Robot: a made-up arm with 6 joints. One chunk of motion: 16 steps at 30 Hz.
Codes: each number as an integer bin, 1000 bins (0 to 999) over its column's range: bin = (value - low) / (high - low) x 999, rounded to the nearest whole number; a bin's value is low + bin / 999 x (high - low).
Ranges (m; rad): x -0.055..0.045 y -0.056..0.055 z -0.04..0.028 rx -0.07..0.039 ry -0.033..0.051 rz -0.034..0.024
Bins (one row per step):
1: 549 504 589 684 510 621
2: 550 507 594 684 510 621
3: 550 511 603 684 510 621
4: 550 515 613 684 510 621
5: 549 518 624 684 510 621
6: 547 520 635 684 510 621
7: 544 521 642 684 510 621
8: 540 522 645 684 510 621
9: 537 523 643 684 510 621
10: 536 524 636 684 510 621
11: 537 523 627 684 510 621
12: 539 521 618 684 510 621
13: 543 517 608 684 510 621
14: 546 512 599 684 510 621
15: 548 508 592 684 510 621
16: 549 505 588 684 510 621
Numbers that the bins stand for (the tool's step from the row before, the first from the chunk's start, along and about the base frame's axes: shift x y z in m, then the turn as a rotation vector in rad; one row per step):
1: -0.00005 0.00000 0.00009 0.00463 0.00988 0.00205
2: 0.00006 0.00033 0.00043 0.00463 0.00988 0.00205
3: 0.00006 0.00078 0.00105 0.00463 0.00988 0.00205
4: 0.00006 0.00122 0.00173 0.00463 0.00988 0.00205
5: -0.00005 0.00156 0.00247 0.00463 0.00988 0.00205
6: -0.00025 0.00178 0.00322 0.00463 0.00988 0.00205
7: -0.00055 0.00189 0.00370 0.00463 0.00988 0.00205
8: -0.00095 0.00200 0.00390 0.00463 0.00988 0.00205
9: -0.00125 0.00211 0.00377 0.00463 0.00988 0.00205
10: -0.00135 0.00222 0.00329 0.00463 0.00988 0.00205
11: -0.00125 0.00211 0.00268 0.00463 0.00988 0.00205
12: -0.00105 0.00189 0.00207 0.00463 0.00988 0.00205
13: -0.00065 0.00144 0.00139 0.00463 0.00988 0.00205
14: -0.00035 0.00089 0.00077 0.00463 0.00988 0.00205
15: -0.00015 0.00044 0.00030 0.00463 0.00988 0.00205
16: -0.00005 0.00011 0.00002 0.00463 0.00988 0.00205

